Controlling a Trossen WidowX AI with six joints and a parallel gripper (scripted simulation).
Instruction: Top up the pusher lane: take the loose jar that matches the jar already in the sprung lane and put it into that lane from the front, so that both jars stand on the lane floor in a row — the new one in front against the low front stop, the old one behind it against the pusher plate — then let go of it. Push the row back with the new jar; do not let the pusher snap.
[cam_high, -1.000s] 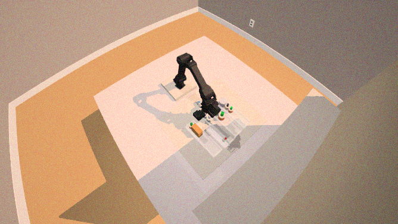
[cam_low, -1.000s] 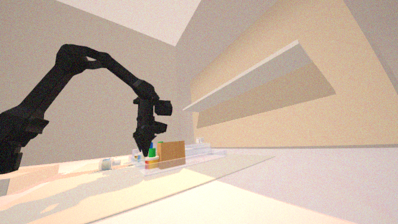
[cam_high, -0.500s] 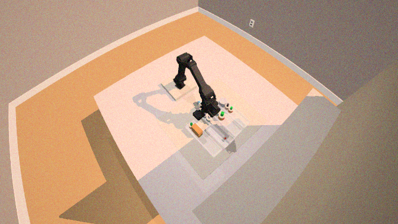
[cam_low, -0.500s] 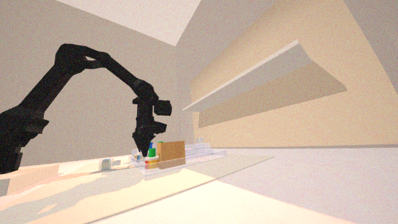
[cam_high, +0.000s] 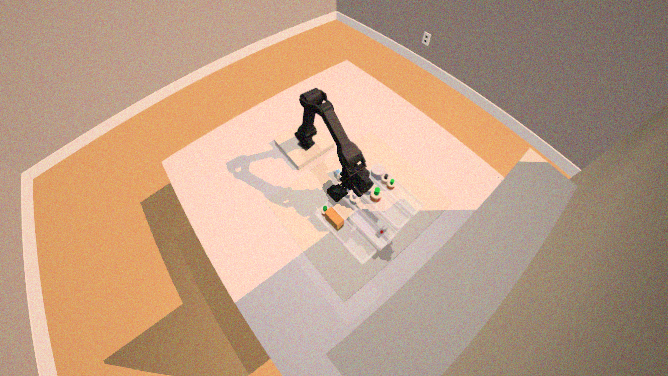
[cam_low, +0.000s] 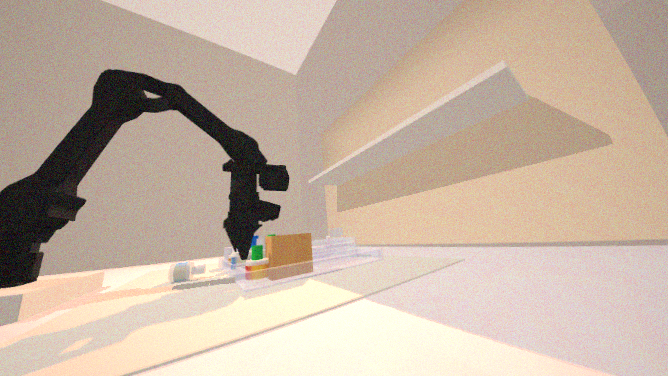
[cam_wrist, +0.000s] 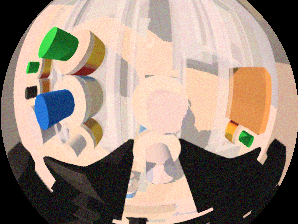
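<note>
Now: gripper tip 9 cm past the pale jar, 5 cm to the right of it and 1 cm above it. Round my gripper tip: orange box (13 cm to the right, 4 cm ahead, 1 cm above); clear lane rack (15 cm ahead, 4 cm to the right, 1 cm below); red-marked thing (22 cm ahead, 7 cm to the right, 4 cm above).
</note>
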